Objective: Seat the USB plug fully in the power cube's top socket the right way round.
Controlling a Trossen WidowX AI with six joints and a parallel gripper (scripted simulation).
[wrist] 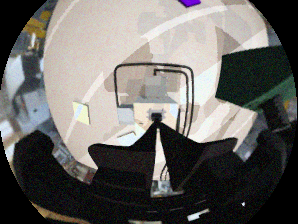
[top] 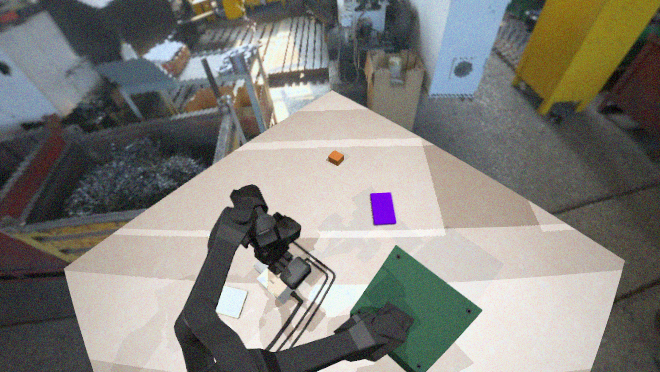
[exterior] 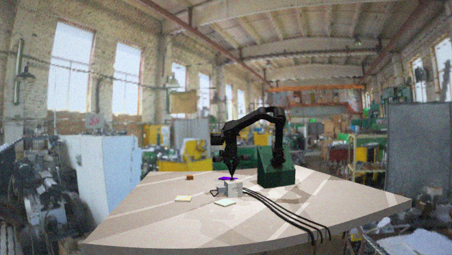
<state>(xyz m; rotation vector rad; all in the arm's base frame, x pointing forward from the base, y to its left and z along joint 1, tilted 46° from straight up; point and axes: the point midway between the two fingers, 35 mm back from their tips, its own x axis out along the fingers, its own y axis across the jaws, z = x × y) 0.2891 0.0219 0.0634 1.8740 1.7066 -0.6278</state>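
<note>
Now: gripper tip 2 cm above the dark USB plug. Round my gripper tip: orange block: 17 cm ahead, 44 cm to the right, 9 cm below; flat purple card: 8 cm behind, 36 cm to the right, 10 cm below.
</note>
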